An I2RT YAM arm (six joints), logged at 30 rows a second.
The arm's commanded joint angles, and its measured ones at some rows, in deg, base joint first. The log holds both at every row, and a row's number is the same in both.
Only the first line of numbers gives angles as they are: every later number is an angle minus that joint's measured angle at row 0.
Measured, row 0: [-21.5 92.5 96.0 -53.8 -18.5 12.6]
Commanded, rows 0 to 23: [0.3 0.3 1.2 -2.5 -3.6 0.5]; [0.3 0.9 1.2 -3.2 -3.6 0.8]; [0.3 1.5 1.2 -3.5 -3.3 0.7]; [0.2 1.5 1.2 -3.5 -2.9 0.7]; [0.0 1.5 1.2 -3.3 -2.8 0.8]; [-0.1 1.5 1.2 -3.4 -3.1 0.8]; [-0.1 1.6 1.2 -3.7 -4.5 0.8]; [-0.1 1.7 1.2 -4.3 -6.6 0.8]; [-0.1 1.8 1.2 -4.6 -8.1 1.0]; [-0.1 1.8 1.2 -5.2 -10.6 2.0]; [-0.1 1.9 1.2 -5.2 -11.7 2.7]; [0.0 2.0 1.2 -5.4 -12.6 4.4]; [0.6 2.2 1.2 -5.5 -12.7 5.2]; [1.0 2.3 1.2 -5.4 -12.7 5.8]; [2.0 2.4 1.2 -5.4 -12.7 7.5]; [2.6 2.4 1.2 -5.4 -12.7 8.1]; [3.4 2.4 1.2 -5.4 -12.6 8.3]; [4.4 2.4 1.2 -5.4 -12.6 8.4]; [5.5 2.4 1.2 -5.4 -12.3 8.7]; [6.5 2.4 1.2 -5.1 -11.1 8.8]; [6.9 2.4 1.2 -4.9 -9.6 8.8]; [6.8 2.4 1.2 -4.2 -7.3 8.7]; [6.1 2.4 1.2 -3.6 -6.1 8.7]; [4.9 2.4 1.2 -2.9 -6.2 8.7]
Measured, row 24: [6.4 1.8 0.6 -4.0 -8.5 7.8]
